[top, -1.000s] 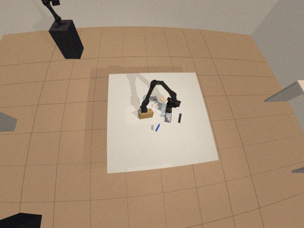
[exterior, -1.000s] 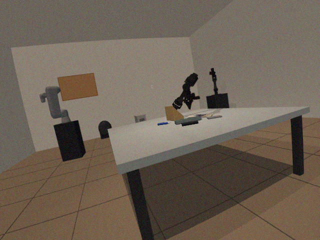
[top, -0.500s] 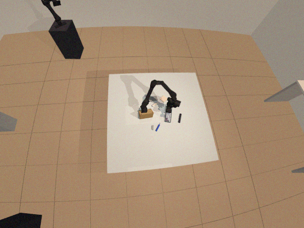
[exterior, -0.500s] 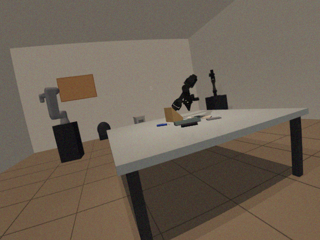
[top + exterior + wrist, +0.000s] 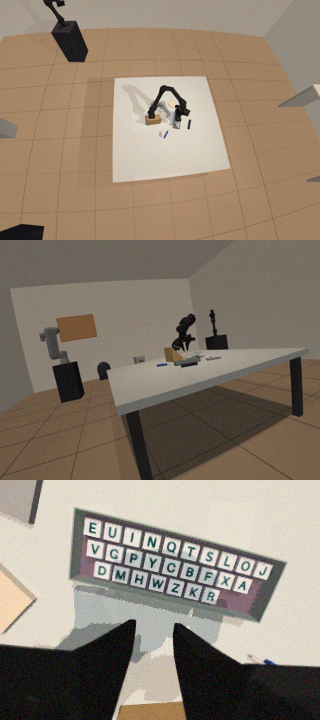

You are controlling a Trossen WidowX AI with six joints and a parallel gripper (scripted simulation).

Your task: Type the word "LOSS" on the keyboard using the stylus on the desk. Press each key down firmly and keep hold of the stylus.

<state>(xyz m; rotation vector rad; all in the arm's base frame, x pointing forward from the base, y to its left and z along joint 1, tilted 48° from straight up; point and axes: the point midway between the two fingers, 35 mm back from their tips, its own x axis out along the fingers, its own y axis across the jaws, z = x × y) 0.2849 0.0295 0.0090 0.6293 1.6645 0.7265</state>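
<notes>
Right now my gripper tip is 170 mm to the left of the blue stylus, 100 mm past it and 90 mm above it. The rest, counted from my gripper tip: pale rod (140 mm behind, 110 mm to the left, 90 mm below); then dark bar (170 mm ahead, 80 mm below, 70 mm to the right); then grey stylus tip (140 mm to the right, 90 mm below, 80 mm behind).
</notes>
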